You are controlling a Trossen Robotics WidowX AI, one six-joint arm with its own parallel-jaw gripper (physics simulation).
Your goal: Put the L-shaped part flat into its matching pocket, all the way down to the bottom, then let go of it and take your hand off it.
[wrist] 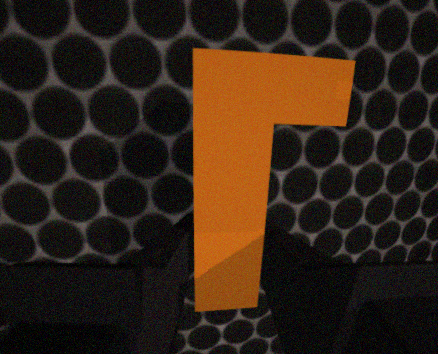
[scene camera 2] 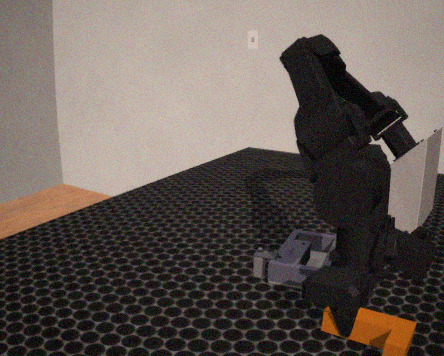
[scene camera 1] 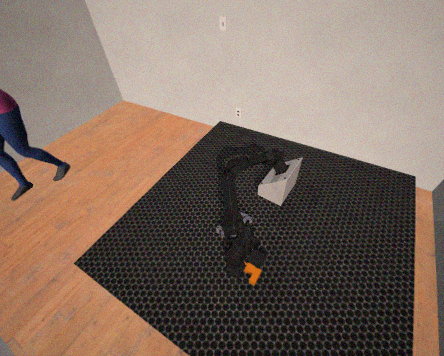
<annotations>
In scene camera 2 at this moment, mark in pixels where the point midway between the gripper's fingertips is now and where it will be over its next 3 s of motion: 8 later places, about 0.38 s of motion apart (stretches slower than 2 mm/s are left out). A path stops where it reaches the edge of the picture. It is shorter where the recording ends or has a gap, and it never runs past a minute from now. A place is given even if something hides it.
The gripper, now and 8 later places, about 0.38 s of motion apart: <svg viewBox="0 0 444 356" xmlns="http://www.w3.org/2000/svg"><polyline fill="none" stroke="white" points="349,330 349,330 347,336 345,341 348,335 355,279 355,273 373,278 380,296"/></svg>
</annotations>
